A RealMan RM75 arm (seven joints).
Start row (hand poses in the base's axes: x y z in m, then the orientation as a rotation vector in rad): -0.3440 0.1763 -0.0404 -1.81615 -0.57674 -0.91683
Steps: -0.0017 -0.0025 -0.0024 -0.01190 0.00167 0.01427; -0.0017 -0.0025 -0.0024 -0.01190 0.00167 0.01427; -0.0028 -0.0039 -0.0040 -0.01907 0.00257 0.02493; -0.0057 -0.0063 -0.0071 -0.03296 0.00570 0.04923; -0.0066 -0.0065 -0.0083 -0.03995 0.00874 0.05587; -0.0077 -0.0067 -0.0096 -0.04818 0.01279 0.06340; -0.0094 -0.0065 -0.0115 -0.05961 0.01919 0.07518; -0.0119 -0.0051 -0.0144 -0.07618 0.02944 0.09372; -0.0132 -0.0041 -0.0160 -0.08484 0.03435 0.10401; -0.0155 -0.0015 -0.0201 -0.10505 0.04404 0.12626; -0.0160 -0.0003 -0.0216 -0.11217 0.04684 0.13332; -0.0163 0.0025 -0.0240 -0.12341 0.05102 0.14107
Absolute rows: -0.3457 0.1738 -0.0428 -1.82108 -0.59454 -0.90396; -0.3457 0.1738 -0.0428 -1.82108 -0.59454 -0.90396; -0.3468 0.1724 -0.0444 -1.82303 -0.60710 -0.89488; -0.3497 0.1700 -0.0475 -1.82547 -0.63361 -0.87338; -0.3506 0.1698 -0.0487 -1.82970 -0.64124 -0.86490; -0.3517 0.1696 -0.0500 -1.83494 -0.64969 -0.85464; -0.3534 0.1698 -0.0519 -1.84180 -0.66203 -0.83868; -0.3559 0.1712 -0.0548 -1.85121 -0.68049 -0.81349; -0.3572 0.1722 -0.0564 -1.85558 -0.69091 -0.80028; -0.3595 0.1748 -0.0605 -1.86576 -0.71480 -0.77219; -0.3600 0.1760 -0.0620 -1.86944 -0.72294 -0.76336; -0.3603 0.1788 -0.0644 -1.87678 -0.73310 -0.75194
